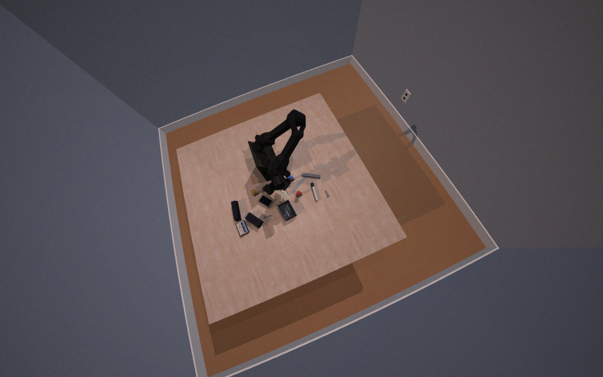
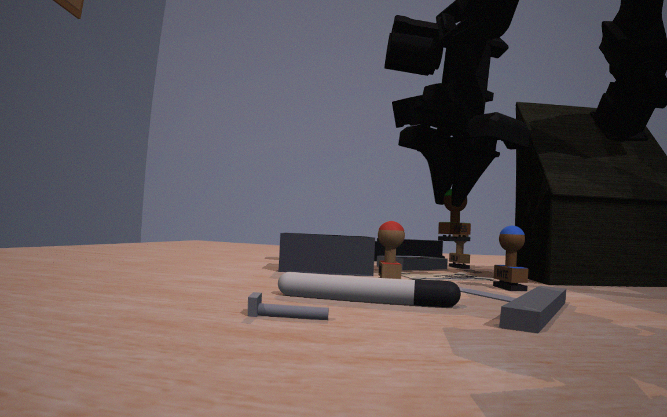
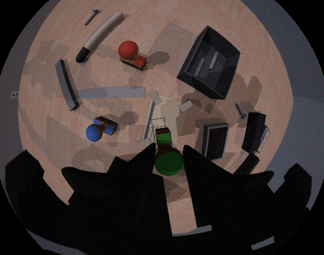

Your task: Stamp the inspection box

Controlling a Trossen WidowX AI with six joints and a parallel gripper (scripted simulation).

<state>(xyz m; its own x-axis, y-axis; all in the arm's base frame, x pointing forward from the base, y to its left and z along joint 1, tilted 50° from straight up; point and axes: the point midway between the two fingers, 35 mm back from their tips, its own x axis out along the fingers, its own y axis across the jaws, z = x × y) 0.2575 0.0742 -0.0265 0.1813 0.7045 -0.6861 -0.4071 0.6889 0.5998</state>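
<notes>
My gripper tip is now 9 cm above the pale card. Also, from my gripper tip: blue-topped date stamp: 5 cm behind, 9 cm to the left, 7 cm below; red-topped stamp: 8 cm ahead, 10 cm to the left, 7 cm below; green-topped pass stamp: 1 cm behind, 2 cm below.
</notes>
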